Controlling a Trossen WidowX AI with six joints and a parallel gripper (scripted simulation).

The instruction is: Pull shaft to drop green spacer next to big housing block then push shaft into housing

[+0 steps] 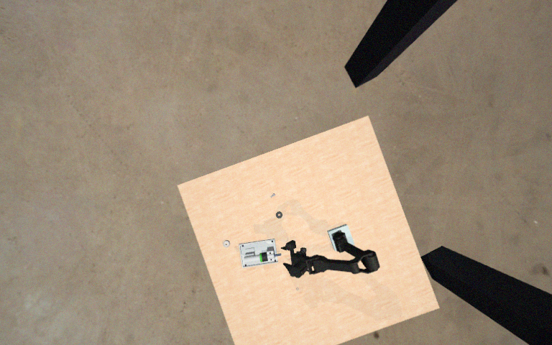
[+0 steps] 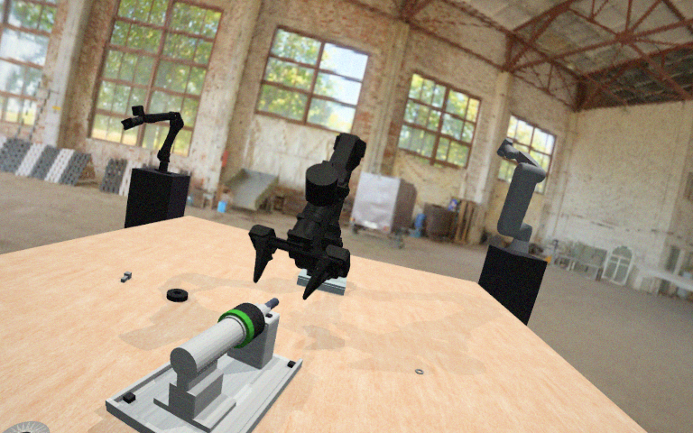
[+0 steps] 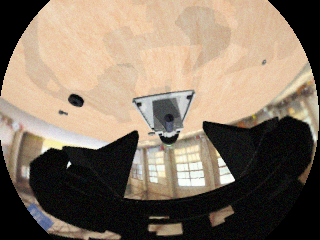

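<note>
The green spacer lies 120 mm ahead of my gripper tip, 40 mm to the right of it and 20 mm below it. From my gripper tip the other things lie so: small grey piece 330 mm to the right, 110 mm behind, 90 mm below; black washer 200 mm to the right, 90 mm below, 90 mm behind; grey fixture 150 mm ahead, 50 mm to the right, 50 mm below.
</note>
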